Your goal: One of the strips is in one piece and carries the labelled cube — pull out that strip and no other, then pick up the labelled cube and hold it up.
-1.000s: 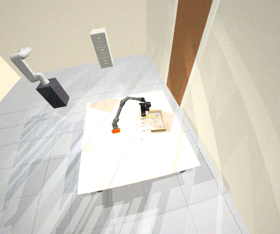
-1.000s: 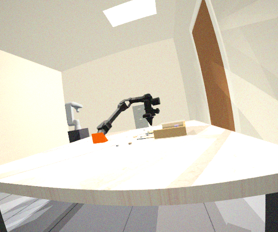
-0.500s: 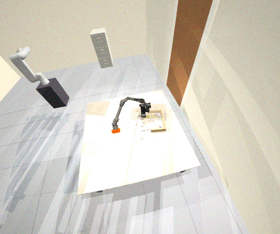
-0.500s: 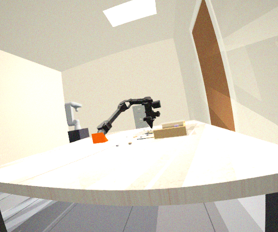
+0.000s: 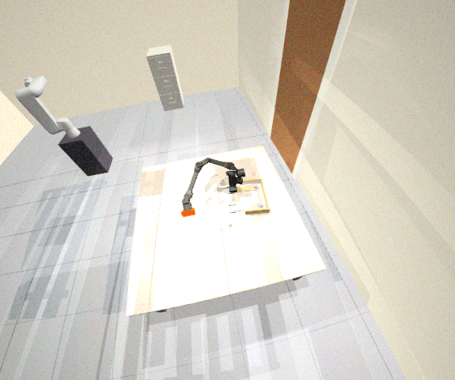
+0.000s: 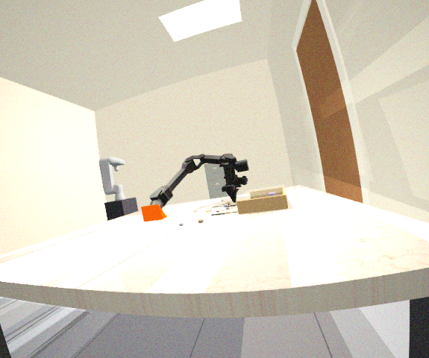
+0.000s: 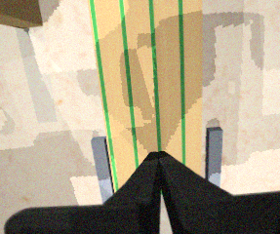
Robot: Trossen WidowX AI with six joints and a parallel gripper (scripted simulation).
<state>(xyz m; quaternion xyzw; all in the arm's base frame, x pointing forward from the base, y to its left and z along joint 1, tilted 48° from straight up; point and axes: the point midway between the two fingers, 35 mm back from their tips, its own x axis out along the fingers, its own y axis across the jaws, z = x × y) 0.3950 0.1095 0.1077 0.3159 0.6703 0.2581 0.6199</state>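
Right now my gripper tip is 90 mm short of the pale yellow strip, 10 mm to the left of it and 10 mm above it.
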